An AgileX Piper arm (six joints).
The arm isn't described. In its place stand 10 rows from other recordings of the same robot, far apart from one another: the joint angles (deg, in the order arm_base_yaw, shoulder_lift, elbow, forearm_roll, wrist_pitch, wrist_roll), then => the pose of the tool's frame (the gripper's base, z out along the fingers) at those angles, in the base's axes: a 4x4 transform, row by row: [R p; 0 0 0 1], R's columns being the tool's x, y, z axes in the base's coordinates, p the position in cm.
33.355 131.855 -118.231 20.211 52.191 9.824 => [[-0.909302 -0.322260 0.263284 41.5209], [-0.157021 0.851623 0.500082 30.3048], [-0.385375 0.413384 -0.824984 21.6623], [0 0 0 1]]
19.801 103.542 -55.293 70.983 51.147 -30.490 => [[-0.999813 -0.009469 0.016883 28.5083], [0.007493 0.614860 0.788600 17.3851], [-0.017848 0.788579 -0.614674 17.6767], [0 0 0 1]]
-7.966 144.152 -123.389 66.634 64.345 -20.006 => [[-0.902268 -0.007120 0.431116 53.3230], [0.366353 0.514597 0.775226 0.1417], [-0.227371 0.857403 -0.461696 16.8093], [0 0 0 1]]
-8.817 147.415 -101.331 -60.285 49.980 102.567 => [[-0.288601 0.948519 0.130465 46.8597], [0.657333 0.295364 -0.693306 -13.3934], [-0.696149 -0.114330 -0.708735 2.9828], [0 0 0 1]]
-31.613 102.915 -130.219 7.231 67.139 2.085 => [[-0.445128 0.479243 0.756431 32.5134], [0.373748 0.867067 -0.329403 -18.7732], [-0.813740 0.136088 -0.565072 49.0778], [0 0 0 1]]
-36.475 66.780 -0.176 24.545 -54.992 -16.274 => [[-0.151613 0.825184 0.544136 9.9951], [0.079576 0.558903 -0.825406 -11.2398], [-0.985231 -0.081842 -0.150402 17.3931], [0 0 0 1]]
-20.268 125.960 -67.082 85.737 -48.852 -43.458 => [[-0.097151 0.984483 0.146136 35.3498], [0.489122 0.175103 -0.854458 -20.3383], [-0.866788 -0.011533 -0.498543 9.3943], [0 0 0 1]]
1.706 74.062 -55.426 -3.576 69.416 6.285 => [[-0.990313 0.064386 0.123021 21.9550], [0.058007 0.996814 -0.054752 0.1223], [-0.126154 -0.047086 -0.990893 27.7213], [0 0 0 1]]
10.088 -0.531 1.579 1.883 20.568 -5.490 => [[-0.268739 -0.203940 0.941376 5.2086], [-0.113830 0.977204 0.179206 1.0334], [-0.956463 -0.058997 -0.285827 17.2185], [0 0 0 1]]
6.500 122.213 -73.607 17.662 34.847 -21.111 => [[-0.945741 -0.257886 0.197657 39.5477], [-0.219385 0.955542 0.197001 6.0937], [-0.239673 0.142949 -0.960272 9.6928], [0 0 0 1]]
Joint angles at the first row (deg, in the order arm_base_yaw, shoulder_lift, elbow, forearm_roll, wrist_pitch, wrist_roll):
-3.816, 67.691, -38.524, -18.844, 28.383, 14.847
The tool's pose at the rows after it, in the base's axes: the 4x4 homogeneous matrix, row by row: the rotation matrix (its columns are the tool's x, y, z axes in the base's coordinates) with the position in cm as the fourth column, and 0 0 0 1 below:
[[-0.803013 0.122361 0.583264 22.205], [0.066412 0.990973 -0.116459 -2.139], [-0.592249 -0.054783 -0.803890 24.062], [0 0 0 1]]
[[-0.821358 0.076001 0.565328 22.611], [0.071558 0.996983 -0.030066 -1.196], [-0.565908 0.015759 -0.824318 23.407], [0 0 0 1]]
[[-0.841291 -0.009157 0.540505 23.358], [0.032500 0.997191 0.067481 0.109], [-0.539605 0.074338 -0.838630 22.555], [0 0 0 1]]
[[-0.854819 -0.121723 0.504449 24.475], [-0.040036 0.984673 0.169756 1.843], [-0.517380 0.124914 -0.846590 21.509], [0 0 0 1]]
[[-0.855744 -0.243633 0.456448 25.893], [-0.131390 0.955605 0.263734 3.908], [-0.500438 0.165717 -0.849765 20.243], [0 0 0 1]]
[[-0.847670 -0.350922 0.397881 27.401], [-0.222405 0.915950 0.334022 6.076], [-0.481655 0.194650 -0.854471 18.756], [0 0 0 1]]
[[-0.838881 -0.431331 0.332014 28.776], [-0.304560 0.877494 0.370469 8.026], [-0.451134 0.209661 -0.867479 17.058], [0 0 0 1]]
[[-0.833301 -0.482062 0.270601 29.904], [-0.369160 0.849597 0.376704 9.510], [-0.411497 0.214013 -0.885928 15.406], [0 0 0 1]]
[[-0.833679 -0.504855 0.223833 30.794], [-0.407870 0.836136 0.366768 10.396], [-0.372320 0.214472 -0.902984 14.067], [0 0 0 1]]
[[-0.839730 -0.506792 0.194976 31.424], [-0.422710 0.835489 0.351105 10.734], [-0.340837 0.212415 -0.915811 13.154], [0 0 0 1]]
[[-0.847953 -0.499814 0.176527 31.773], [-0.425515 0.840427 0.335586 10.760], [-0.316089 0.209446 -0.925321 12.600], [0 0 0 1]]
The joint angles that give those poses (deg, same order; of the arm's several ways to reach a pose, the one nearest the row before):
-3.654, 68.584, -38.544, -9.375, 29.029, 9.082
-3.023, 70.249, -38.619, -0.025, 28.886, 1.635
-1.569, 73.043, -39.001, 9.891, 28.610, -8.160
0.859, 77.152, -40.014, 19.935, 28.401, -19.275
3.968, 82.482, -41.839, 29.183, 28.346, -30.411
7.276, 88.502, -44.428, 35.917, 28.615, -39.227
10.245, 94.573, -47.447, 38.801, 29.181, -44.163
12.497, 99.911, -50.476, 38.373, 29.876, -45.390
13.791, 104.013, -53.106, 36.494, 30.610, -44.438
14.266, 106.687, -54.951, 34.387, 31.159, -42.595
14.330, 108.189, -55.997, 32.469, 31.620, -40.627

